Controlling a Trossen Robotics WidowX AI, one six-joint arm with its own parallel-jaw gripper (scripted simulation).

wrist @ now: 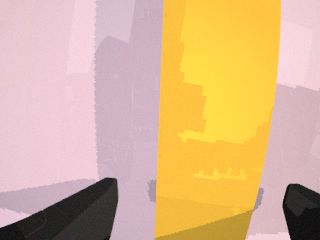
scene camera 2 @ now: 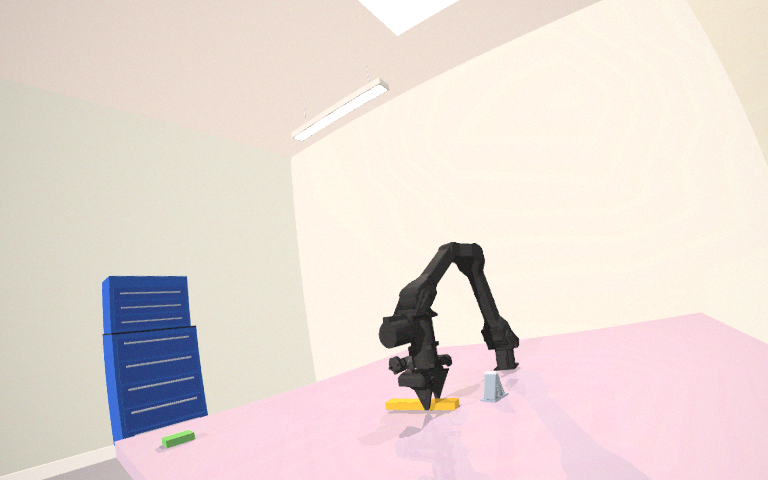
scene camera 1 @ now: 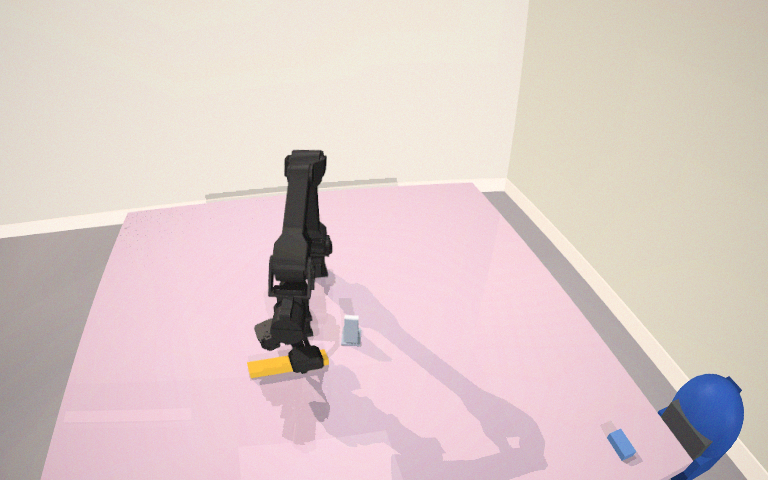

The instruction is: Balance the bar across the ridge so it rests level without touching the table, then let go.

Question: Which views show my gripper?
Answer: The wrist view, scene camera 2 and scene camera 1: all of them.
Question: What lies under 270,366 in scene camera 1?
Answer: A yellow bar.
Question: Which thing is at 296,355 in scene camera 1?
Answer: My gripper.
